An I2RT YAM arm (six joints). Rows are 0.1 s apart.
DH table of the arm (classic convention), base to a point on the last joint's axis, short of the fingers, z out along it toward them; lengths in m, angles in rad. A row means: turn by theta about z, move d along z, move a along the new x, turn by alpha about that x. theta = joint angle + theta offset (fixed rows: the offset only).
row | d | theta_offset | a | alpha
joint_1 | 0.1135 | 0 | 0.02 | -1.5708
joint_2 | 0 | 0 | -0.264 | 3.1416
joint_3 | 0 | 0.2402 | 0.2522 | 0
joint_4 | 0 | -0.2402 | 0.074 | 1.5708
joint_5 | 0 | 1.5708 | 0 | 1.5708
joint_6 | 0.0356 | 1.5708 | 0 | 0
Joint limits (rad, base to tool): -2.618..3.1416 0..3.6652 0..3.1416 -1.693..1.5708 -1.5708..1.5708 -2.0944..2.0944
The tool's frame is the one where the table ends.
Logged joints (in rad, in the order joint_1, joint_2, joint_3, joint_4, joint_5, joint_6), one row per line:
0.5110 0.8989 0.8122 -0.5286 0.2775 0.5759
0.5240 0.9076 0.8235 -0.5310 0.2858 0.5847
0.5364 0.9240 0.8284 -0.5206 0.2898 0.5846
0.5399 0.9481 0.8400 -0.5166 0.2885 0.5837
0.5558 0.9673 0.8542 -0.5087 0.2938 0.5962
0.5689 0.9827 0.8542 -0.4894 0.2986 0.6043
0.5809 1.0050 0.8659 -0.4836 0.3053 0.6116
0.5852 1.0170 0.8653 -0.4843 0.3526 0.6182
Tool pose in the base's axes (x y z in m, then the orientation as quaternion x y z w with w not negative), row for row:
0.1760 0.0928 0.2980 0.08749 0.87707 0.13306 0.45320
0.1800 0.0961 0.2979 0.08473 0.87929 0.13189 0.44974
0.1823 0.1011 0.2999 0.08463 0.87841 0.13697 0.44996
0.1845 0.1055 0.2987 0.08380 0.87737 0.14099 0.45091
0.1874 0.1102 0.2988 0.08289 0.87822 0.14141 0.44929
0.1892 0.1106 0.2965 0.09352 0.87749 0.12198 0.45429
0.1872 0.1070 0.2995 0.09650 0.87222 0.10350 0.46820
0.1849 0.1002 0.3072 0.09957 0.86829 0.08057 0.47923
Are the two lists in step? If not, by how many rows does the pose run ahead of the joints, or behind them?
The pose runs 2 rows ahead of the joints: the pose in row i belongs to the joints in row i + 2.
